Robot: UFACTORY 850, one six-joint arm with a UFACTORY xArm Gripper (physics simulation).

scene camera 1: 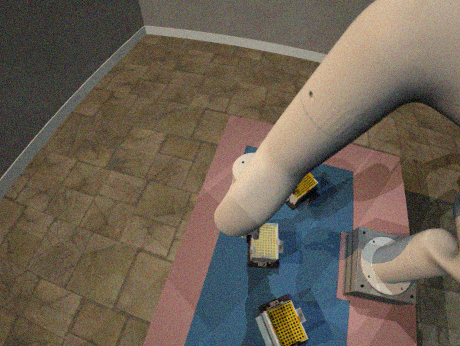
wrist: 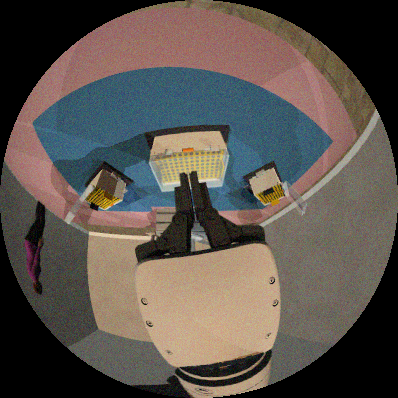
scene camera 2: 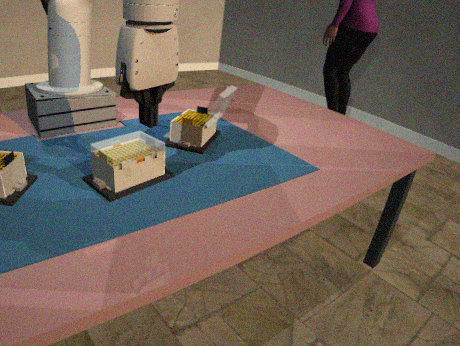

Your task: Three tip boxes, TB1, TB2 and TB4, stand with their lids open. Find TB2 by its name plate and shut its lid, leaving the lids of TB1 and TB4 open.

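The middle tip box (scene camera 1: pixel 264 262) (scene camera 2: pixel 132 175) (wrist: pixel 187 141) has its clear lid (scene camera 1: pixel 265 242) (scene camera 2: pixel 156 142) down over the yellow tips; whether it is latched cannot be told. One outer box (scene camera 1: pixel 303 190) (scene camera 2: pixel 202 134) (wrist: pixel 109 184) has its clear lid (scene camera 2: pixel 225 100) (wrist: pixel 80 204) standing open. The other outer box (scene camera 1: pixel 287 322) (scene camera 2: pixel 12 176) (wrist: pixel 266 181) also has its lid (scene camera 1: pixel 267 328) (wrist: pixel 296 198) open. No name plate is legible. My gripper (scene camera 2: pixel 149 124) (wrist: pixel 189 180) is shut and empty, above the base side of the middle box; the arm hides it in scene camera 1.
The boxes stand on dark bases on a blue mat (scene camera 1: pixel 225 280) (scene camera 2: pixel 240 175) (wrist: pixel 175 95) on the pink table (scene camera 1: pixel 175 285) (scene camera 2: pixel 320 125) (wrist: pixel 175 40). The arm's grey base (scene camera 1: pixel 352 285) (scene camera 2: pixel 75 115) stands behind them. A person (scene camera 2: pixel 345 55) (wrist: pixel 34 250) stands beyond the table.
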